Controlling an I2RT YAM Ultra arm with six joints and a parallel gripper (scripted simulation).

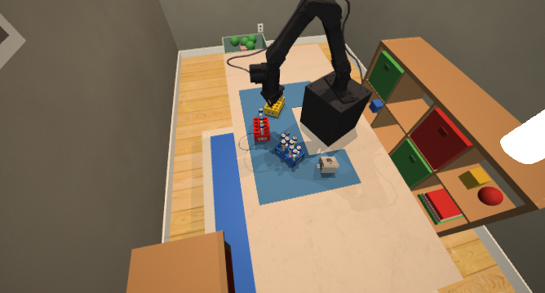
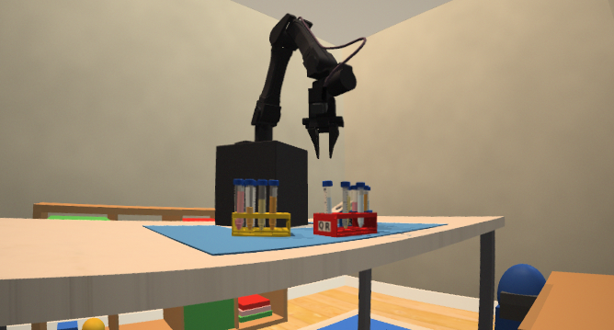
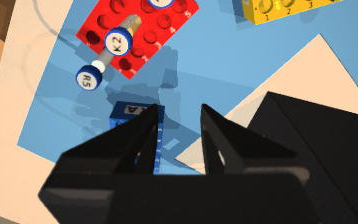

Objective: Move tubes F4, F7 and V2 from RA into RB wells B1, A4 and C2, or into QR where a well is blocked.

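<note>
Right now my hand is 13 cm above the tube R8, 5 cm to the left of it and 5 cm short of it. From my hand the other things lie so: red rack (17 cm below, 6 cm ahead, 1 cm to the left); rack RB (17 cm below, 15 cm to the right, 6 cm behind); tube (13 cm below, 6 cm ahead).
</note>
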